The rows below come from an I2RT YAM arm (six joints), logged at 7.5 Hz.
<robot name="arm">
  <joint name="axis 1" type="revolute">
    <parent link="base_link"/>
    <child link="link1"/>
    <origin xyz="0 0 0.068" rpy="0 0 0"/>
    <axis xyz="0 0 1"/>
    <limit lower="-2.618" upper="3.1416"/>
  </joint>
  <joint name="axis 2" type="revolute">
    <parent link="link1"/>
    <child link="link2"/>
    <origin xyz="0.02 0.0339 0.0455" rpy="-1.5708 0 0"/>
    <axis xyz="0 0 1"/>
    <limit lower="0" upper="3.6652"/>
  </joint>
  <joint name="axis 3" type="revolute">
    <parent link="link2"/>
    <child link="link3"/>
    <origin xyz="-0.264 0 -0.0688" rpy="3.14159 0 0"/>
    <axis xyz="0 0 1"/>
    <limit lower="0" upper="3.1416"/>
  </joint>
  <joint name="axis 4" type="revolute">
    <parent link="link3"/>
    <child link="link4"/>
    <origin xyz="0.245 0.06 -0.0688" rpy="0 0 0"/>
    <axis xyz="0 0 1"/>
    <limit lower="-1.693" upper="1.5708"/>
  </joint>
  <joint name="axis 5" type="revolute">
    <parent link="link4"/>
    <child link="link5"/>
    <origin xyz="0.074 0.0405 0.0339" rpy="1.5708 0 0"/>
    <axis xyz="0 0 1"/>
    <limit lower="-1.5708" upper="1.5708"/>
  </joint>
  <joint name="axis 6" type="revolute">
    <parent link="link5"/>
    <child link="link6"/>
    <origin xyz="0.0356 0 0.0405" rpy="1.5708 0 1.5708"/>
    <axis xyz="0 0 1"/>
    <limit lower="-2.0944" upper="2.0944"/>
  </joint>
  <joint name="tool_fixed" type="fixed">
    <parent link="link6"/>
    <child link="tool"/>
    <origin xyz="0 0 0" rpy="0 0 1.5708"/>
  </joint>
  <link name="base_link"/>
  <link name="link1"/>
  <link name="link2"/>
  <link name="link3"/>
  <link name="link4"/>
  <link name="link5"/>
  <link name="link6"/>
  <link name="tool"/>
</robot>
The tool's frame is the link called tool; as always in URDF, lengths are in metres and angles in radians.
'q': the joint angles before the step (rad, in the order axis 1, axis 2, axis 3, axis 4, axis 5, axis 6). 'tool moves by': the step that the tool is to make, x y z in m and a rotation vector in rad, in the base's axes. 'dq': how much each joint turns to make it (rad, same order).
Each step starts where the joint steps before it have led.
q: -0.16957, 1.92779, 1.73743, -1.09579, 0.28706, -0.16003
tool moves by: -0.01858, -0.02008, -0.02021, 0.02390, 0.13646, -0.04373
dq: -0.06027, 0.00076, -0.06674, -0.06601, 0.00000, -0.01755
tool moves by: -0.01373, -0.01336, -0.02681, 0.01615, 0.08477, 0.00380
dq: -0.04349, 0.00002, -0.10301, 0.03092, 0.00000, -0.04959
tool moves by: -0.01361, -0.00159, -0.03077, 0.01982, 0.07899, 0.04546
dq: -0.01451, -0.00002, -0.12283, 0.05912, 0.00000, -0.06257
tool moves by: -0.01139, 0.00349, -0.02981, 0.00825, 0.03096, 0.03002
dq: 0.00040, 0.00001, -0.12398, 0.10072, 0.00076, -0.03089
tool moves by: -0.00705, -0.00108, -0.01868, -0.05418, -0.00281, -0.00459
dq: -0.00383, 0.00001, -0.08316, 0.10109, 0.05113, 0.00075
